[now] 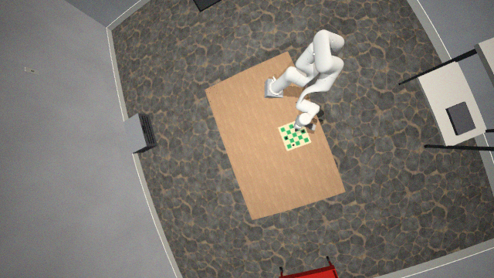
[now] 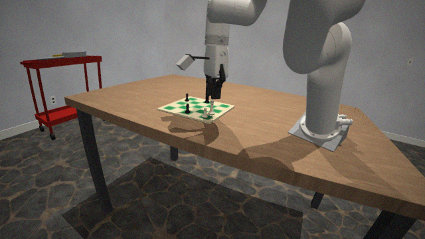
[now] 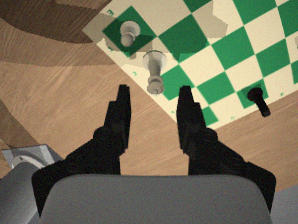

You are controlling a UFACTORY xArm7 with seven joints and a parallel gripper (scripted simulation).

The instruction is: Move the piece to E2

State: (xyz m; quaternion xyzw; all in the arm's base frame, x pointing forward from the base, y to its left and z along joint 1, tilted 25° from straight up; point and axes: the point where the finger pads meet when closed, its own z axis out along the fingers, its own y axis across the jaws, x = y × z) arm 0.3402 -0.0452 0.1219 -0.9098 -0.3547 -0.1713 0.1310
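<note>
Right now the white piece is 5 cm below my hand. Also, from my hand: black piece (12 cm to the right, 7 cm ahead, 6 cm below); then white pawn (7 cm below, 4 cm to the left, 1 cm ahead); then cream chessboard (8 cm below, 7 cm ahead, 5 cm to the right).
</note>
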